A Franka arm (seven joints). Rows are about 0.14 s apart.
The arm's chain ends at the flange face. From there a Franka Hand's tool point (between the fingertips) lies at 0.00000 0.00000 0.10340 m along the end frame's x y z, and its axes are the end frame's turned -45 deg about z.
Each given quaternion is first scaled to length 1.
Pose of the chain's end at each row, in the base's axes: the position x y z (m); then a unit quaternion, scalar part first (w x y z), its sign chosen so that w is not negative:
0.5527 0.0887 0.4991 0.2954 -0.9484 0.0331 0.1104
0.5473 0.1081 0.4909 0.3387 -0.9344 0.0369 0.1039
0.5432 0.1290 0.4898 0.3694 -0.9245 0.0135 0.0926
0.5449 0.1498 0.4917 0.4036 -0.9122 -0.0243 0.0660
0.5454 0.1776 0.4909 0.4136 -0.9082 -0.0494 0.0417
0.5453 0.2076 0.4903 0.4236 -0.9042 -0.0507 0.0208
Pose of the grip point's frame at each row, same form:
0.5331 0.1474 0.4163 0.3152 -0.8889 -0.3324 -0.0110
0.5298 0.1743 0.4135 0.3527 -0.8774 -0.3235 -0.0336
0.5265 0.1999 0.4164 0.3767 -0.8593 -0.3413 -0.0558
0.5304 0.2256 0.4229 0.3981 -0.8335 -0.3715 -0.0935
0.5333 0.2548 0.4232 0.3981 -0.8201 -0.3932 -0.1197
0.5370 0.2866 0.4241 0.3993 -0.8160 -0.3929 -0.1429

